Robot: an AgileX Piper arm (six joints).
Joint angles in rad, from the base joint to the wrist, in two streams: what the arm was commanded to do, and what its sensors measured. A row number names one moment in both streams.
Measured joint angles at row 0:
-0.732 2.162 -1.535 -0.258 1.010 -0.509
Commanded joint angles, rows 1 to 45:
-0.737 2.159 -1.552 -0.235 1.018 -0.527
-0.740 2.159 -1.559 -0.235 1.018 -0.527
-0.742 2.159 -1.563 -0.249 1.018 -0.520
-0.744 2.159 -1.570 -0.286 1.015 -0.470
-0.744 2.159 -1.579 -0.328 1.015 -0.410
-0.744 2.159 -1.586 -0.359 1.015 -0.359
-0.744 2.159 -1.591 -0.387 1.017 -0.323
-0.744 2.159 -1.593 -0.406 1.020 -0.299
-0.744 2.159 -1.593 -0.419 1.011 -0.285
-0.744 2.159 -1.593 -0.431 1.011 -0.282
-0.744 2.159 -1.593 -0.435 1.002 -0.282
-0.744 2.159 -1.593 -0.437 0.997 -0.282
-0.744 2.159 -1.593 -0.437 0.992 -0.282
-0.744 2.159 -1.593 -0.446 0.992 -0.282
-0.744 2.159 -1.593 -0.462 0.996 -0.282
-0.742 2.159 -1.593 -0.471 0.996 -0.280
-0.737 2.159 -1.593 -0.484 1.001 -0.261
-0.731 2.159 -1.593 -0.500 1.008 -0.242
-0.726 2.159 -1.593 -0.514 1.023 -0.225
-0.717 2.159 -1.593 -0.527 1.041 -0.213
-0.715 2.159 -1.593 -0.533 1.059 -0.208
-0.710 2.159 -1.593 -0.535 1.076 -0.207
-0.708 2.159 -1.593 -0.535 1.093 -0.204
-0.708 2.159 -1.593 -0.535 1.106 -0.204
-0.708 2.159 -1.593 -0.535 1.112 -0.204
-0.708 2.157 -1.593 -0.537 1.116 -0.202
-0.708 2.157 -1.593 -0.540 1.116 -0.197
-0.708 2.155 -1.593 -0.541 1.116 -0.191
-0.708 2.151 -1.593 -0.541 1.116 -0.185
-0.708 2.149 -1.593 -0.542 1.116 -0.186
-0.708 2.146 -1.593 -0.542 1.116 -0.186
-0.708 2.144 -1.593 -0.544 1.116 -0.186
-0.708 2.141 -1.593 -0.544 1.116 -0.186
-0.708 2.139 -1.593 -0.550 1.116 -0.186
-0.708 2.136 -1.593 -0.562 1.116 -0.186
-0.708 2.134 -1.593 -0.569 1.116 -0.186
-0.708 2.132 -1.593 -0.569 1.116 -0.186
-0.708 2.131 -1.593 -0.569 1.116 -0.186
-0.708 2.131 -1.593 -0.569 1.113 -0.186
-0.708 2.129 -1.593 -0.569 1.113 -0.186
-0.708 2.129 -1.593 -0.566 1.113 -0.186
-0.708 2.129 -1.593 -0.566 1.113 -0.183
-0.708 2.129 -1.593 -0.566 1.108 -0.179
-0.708 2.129 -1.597 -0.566 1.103 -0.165
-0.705 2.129 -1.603 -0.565 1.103 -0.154
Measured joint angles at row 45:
-0.711 2.143 -1.587 -0.561 1.113 -0.189
